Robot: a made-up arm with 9 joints. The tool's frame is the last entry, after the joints.
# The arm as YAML. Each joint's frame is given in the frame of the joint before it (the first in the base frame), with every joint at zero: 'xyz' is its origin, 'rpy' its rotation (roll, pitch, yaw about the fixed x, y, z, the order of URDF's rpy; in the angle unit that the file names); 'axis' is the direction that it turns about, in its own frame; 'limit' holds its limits. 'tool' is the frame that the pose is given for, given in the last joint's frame.
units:
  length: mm
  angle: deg
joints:
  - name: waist
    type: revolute
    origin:
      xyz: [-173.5, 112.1, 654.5]
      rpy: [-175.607, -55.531, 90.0]
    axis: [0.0, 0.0, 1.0]
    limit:
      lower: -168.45
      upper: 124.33
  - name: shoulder
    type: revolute
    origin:
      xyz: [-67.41, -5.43, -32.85]
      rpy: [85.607, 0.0, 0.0]
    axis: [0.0, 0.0, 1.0]
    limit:
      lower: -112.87
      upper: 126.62
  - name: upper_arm
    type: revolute
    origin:
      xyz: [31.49, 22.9, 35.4]
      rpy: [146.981, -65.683, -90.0]
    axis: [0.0, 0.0, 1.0]
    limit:
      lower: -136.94
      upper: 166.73
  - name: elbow
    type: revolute
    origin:
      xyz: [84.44, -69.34, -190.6]
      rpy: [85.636, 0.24, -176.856]
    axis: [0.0, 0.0, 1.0]
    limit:
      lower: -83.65
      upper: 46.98
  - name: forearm
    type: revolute
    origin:
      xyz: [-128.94, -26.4, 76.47]
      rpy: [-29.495, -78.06, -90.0]
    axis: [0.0, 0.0, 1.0]
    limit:
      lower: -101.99
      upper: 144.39
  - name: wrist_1
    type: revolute
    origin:
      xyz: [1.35, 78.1, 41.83]
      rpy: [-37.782, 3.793, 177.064]
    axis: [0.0, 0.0, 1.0]
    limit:
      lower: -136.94
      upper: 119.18
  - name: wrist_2
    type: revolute
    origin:
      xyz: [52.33, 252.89, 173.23]
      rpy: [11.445, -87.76, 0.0]
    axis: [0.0, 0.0, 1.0]
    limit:
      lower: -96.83
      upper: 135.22
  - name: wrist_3
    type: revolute
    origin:
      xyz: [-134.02, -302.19, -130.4]
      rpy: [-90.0, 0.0, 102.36]
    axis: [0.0, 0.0, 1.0]
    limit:
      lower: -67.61
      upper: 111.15
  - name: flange
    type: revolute
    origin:
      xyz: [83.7, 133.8, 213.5]
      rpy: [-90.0, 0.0, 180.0]
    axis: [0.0, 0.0, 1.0]
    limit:
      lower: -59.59
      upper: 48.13
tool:
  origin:
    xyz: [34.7, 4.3, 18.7]
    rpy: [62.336, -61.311, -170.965]
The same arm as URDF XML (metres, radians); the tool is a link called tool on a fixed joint. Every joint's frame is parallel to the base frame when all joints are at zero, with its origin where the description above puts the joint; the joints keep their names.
<robot name="arm">
<joint name="tool_joint" type="fixed"><parent link="link9"/><child link="tool"/><origin xyz="0.0347 -0.0043 -0.0187" rpy="-2.0536 1.0701 2.9839"/></joint>
<joint name="flange" type="revolute"><parent link="link8"/><child link="link9"/><origin xyz="-0.0837 0.2135 0.1338"/><axis xyz="0 0 -1"/><limit lower="-1.0400" upper="0.8400"/></joint>
<joint name="wrist_3" type="revolute"><parent link="link7"/><child link="link8"/><origin xyz="0.2665 0.1956 0.1304"/><axis xyz="0 1 0"/><limit lower="-1.1800" upper="1.9399"/></joint>
<joint name="wrist_2" type="revolute"><parent link="link6"/><child link="link7"/><origin xyz="-0.1958 -0.2222 0.0948"/><axis xyz="0 0 -1"/><limit lower="-1.6900" upper="2.3600"/></joint>
<joint name="wrist_1" type="revolute"><parent link="link5"/><child link="link6"/><origin xyz="0.0806 0.0327 -0.0169"/><axis xyz="0.206308 -0.977737 -0.038301"/><limit lower="-2.3901" upper="2.0801"/></joint>
<joint name="forearm" type="revolute"><parent link="link4"/><child link="link5"/><origin xyz="-0.1395 -0.0291 -0.0535"/><axis xyz="0.7346 -0.6431 -0.2163"/><limit lower="-1.7801" upper="2.5201"/></joint>
<joint name="elbow" type="revolute"><parent link="link3"/><child link="link4"/><origin xyz="-0.1272 0.1547 0.0903"/><axis xyz="-0.147003 -0.117602 -0.98212"/><limit lower="-1.4600" upper="0.8200"/></joint>
<joint name="upper_arm" type="revolute"><parent link="link2"/><child link="link3"/><origin xyz="-0.0354 0.0367 0.0130"/><axis xyz="0.345281 -0.938349 -0.016799"/><limit lower="-2.3901" upper="2.9100"/></joint>
<joint name="shoulder" type="revolute"><parent link="link1"/><child link="link2"/><origin xyz="-0.0029 -0.0655 -0.0368"/><axis xyz="-1 0 0"/><limit lower="-1.9700" upper="2.2099"/></joint>
<joint name="waist" type="revolute"><parent link="base"/><child link="link1"/><origin xyz="-0.1735 0.1121 0.6545"/><axis xyz="-0.076601 0.822006 -0.564304"/><limit lower="-2.9400" upper="2.1700"/></joint>
<link name="base"/>
<link name="link1"/>
<link name="link2"/>
<link name="link3"/>
<link name="link4"/>
<link name="link5"/>
<link name="link6"/>
<link name="link7"/>
<link name="link8"/>
<link name="link9"/>
<link name="tool"/>
</robot>

